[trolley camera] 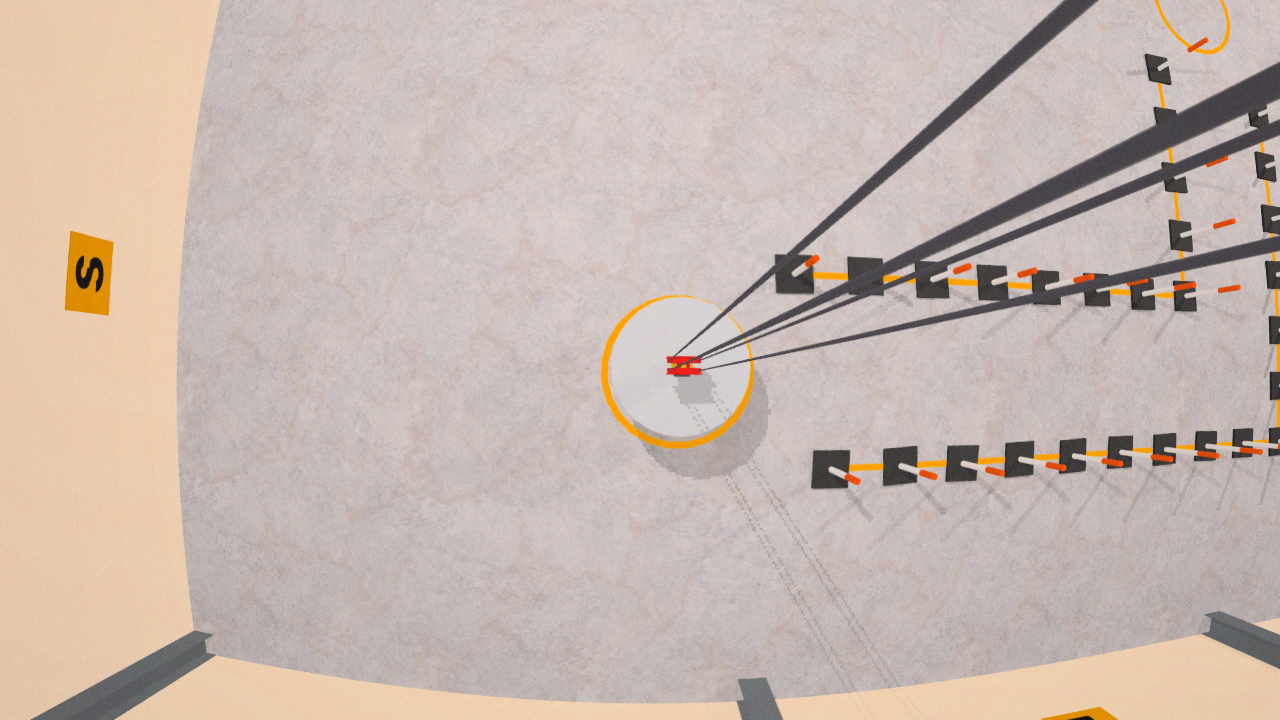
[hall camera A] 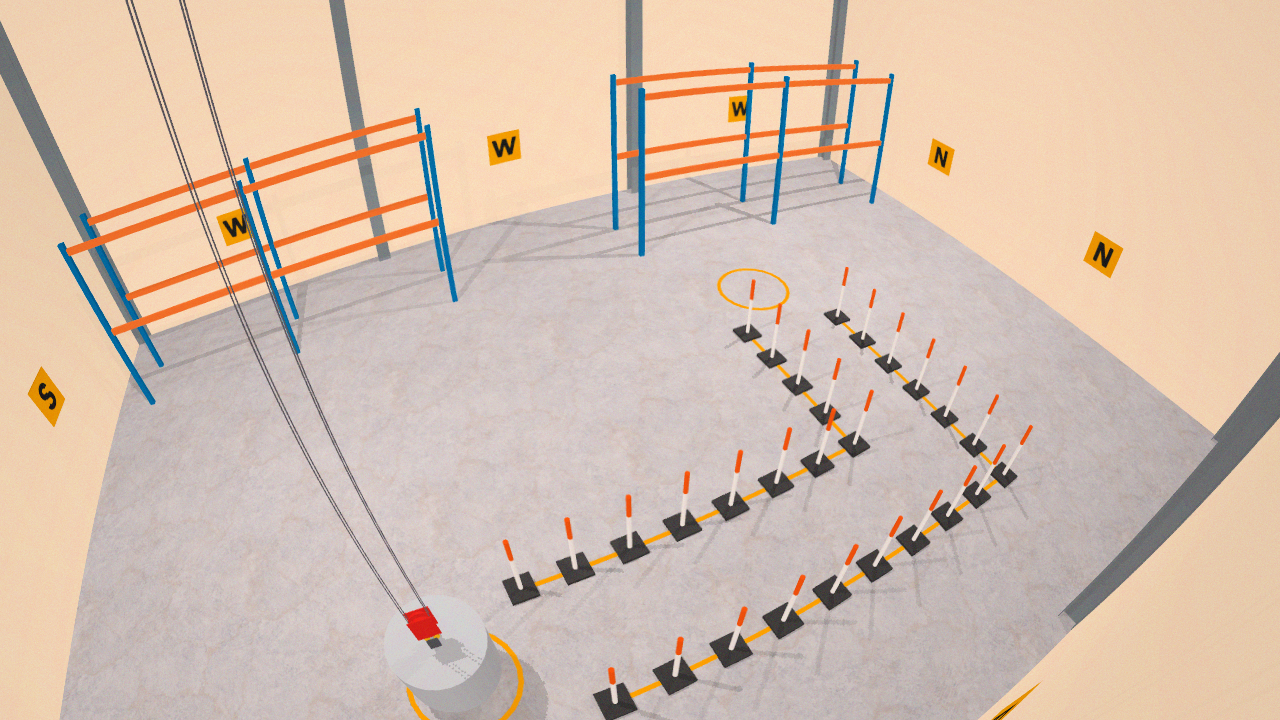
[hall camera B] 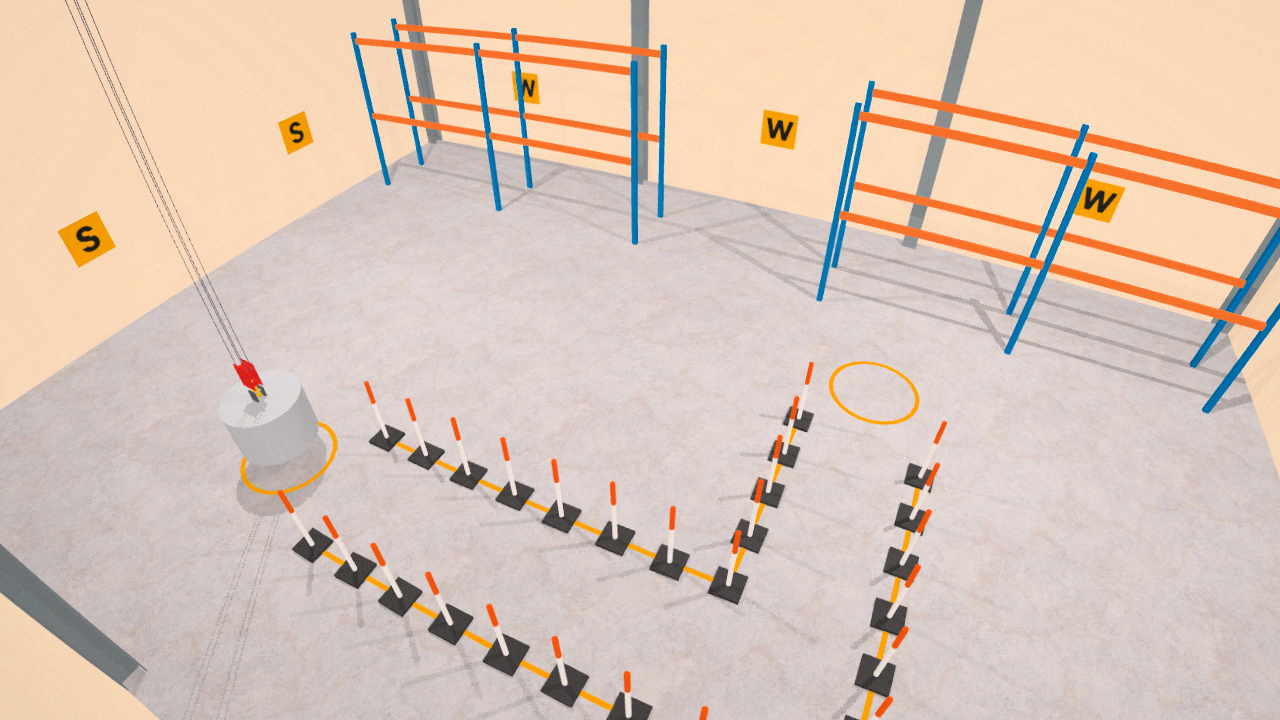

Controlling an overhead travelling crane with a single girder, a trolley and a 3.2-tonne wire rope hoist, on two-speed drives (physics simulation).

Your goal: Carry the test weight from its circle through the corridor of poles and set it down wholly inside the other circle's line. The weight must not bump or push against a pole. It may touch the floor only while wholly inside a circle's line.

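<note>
The crane's hook block, my gripper, is red and holds the test weight at its top centre. The test weight, a pale grey cylinder, hangs upright a little above the floor over its yellow circle; its shadow falls offset below it. The other circle lies beyond the corridor's far end. Orange-and-white poles on black bases form two rows that turn a corner. The weight is apart from the nearest poles.
One blue and orange rack stands by the W wall towards S. Another rack stands by the W wall towards N, behind the other circle. Grey columns line the walls. Ropes cross the corridor in the trolley view.
</note>
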